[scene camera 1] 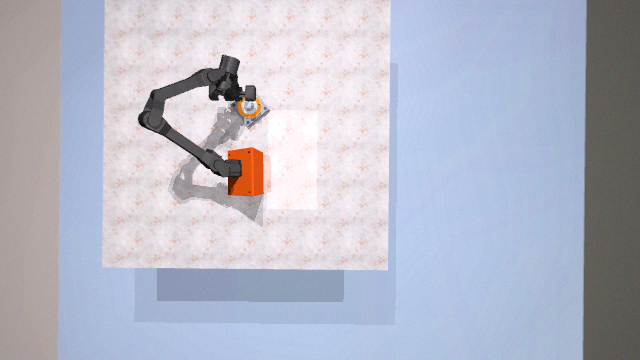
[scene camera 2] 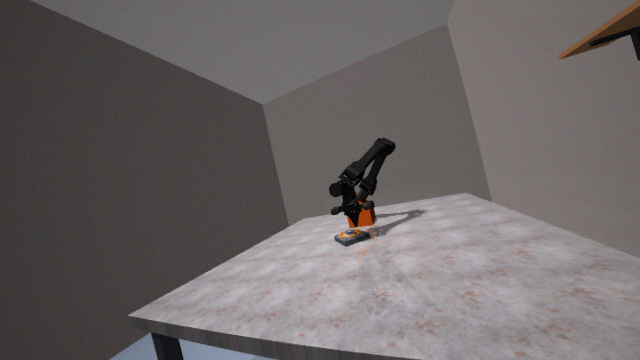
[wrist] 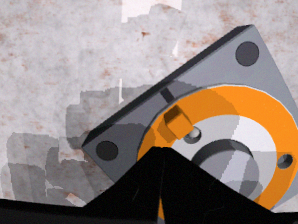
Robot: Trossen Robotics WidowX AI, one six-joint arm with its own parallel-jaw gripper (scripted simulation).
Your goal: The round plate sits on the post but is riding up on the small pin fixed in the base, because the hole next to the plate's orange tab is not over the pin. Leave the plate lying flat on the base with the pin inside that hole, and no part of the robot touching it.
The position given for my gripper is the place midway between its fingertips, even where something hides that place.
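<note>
A base [wrist: 241, 57] is visible, as is my gripper [wrist: 160, 156]; the gripper is shut and holds nothing.
</note>
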